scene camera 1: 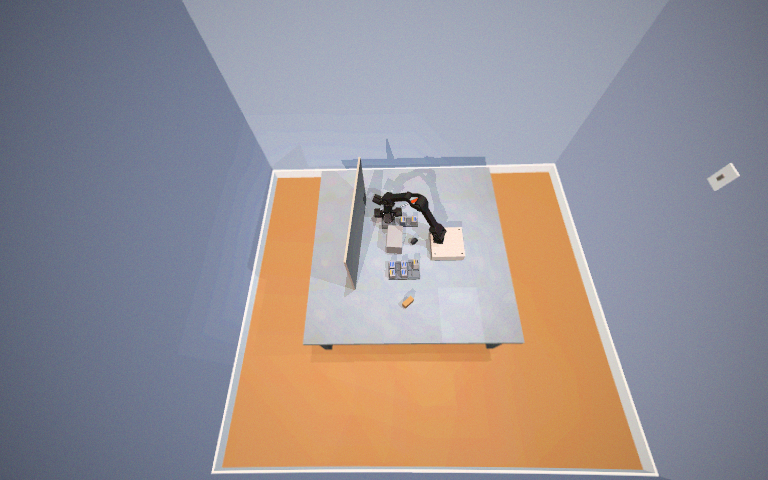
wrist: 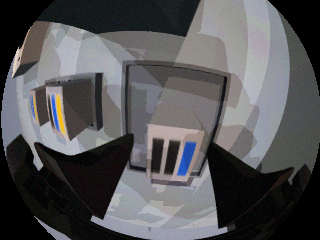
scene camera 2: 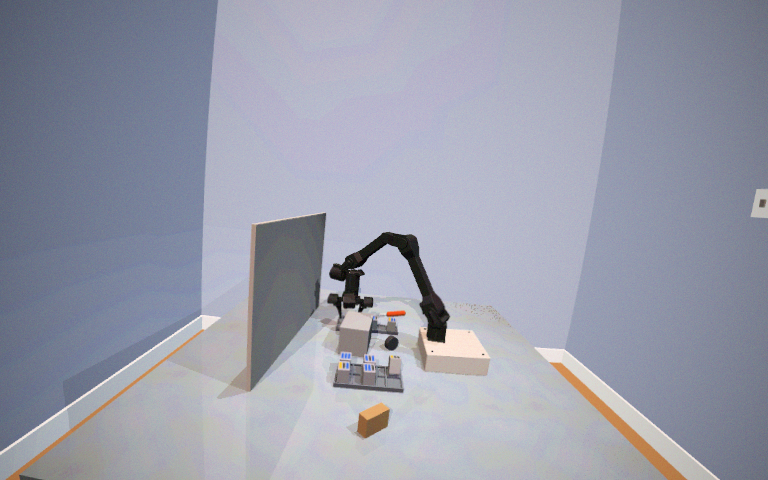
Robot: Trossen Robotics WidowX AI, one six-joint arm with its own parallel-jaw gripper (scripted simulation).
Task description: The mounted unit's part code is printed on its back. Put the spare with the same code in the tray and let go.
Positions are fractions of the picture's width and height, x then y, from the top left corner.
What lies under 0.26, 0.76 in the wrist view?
My gripper.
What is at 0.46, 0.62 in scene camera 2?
My gripper.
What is my gripper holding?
Nothing.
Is my gripper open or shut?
Open.
